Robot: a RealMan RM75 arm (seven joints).
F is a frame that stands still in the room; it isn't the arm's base.
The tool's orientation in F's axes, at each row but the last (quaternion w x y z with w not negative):
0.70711, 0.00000, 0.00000, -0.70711
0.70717, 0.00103, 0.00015, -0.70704
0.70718, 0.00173, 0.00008, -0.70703
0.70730, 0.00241, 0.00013, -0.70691
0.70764, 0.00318, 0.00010, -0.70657
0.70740, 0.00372, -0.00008, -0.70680
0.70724, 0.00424, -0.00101, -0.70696
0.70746, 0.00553, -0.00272, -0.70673
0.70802, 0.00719, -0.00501, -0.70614
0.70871, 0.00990, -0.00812, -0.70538
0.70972, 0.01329, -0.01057, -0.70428
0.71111, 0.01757, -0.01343, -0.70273
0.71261, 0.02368, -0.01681, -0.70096
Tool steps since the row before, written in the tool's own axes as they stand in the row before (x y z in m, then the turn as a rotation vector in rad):
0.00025, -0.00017, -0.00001, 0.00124, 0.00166, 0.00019
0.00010, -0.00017, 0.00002, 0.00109, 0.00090, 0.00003
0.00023, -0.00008, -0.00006, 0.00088, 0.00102, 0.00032
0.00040, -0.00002, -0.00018, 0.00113, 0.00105, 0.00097
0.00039, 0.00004, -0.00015, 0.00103, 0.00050, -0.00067
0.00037, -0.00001, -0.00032, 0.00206, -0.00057, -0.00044
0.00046, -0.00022, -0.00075, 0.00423, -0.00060, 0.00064
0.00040, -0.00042, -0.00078, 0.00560, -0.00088, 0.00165
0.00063, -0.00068, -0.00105, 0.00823, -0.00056, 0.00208
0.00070, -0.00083, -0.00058, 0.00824, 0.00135, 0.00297
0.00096, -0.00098, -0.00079, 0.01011, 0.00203, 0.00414
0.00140, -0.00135, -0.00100, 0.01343, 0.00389, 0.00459
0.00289, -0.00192, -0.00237, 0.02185, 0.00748, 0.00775
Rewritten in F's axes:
-0.00017, -0.00025, -0.00001, 0.00166, -0.00124, 0.00019
-0.00017, -0.00010, 0.00002, 0.00090, -0.00109, 0.00003
-0.00008, -0.00023, -0.00006, 0.00102, -0.00088, 0.00032
-0.00002, -0.00040, -0.00018, 0.00105, -0.00113, 0.00097
0.00004, -0.00039, -0.00015, 0.00050, -0.00103, -0.00067
-0.00001, -0.00037, -0.00032, -0.00057, -0.00206, -0.00045
-0.00021, -0.00046, -0.00075, -0.00060, -0.00423, 0.00062
-0.00041, -0.00040, -0.00079, -0.00089, -0.00561, 0.00162
-0.00066, -0.00063, -0.00106, -0.00057, -0.00824, 0.00204
-0.00081, -0.00070, -0.00060, 0.00131, -0.00824, 0.00298
-0.00095, -0.00096, -0.00083, 0.00197, -0.01011, 0.00417
-0.00129, -0.00141, -0.00107, 0.00385, -0.01341, 0.00468
-0.00173, -0.00290, -0.00250, 0.00739, -0.02180, 0.00796

